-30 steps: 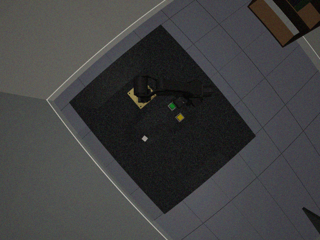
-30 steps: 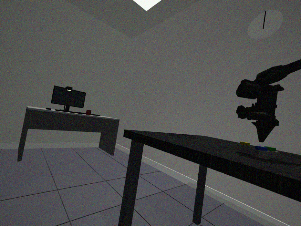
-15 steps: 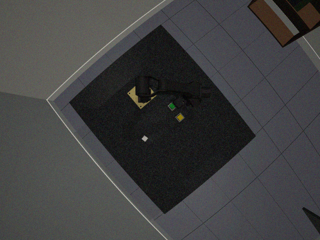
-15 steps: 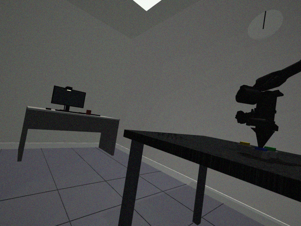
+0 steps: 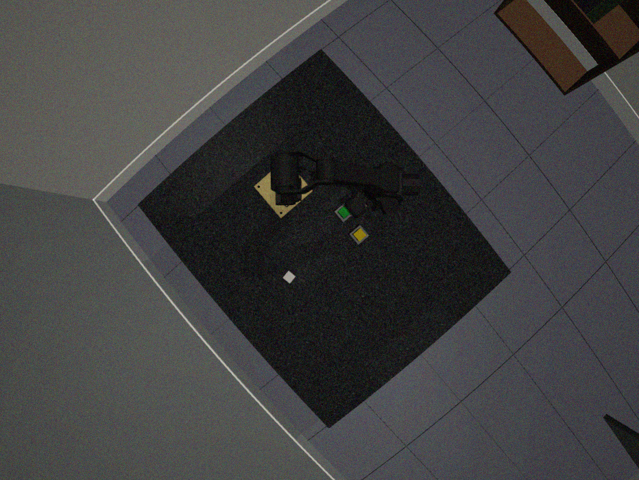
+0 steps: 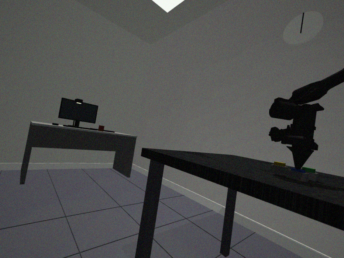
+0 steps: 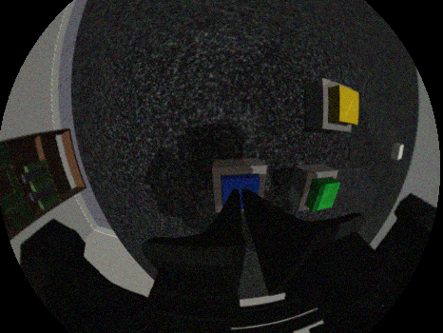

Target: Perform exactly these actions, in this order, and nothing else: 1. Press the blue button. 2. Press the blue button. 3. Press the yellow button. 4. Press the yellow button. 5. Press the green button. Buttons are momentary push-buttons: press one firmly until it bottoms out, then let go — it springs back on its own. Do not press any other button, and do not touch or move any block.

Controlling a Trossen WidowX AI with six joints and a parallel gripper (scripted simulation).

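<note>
Right now my gripper tip is 1 cm above the blue button. From my gripper tip the other things lie so: yellow button 9 cm ahead, 10 cm to the right; then green button 1 cm behind, 10 cm to the right; then small white block 6 cm ahead, 38 cm to the right, 2 cm below.
</note>
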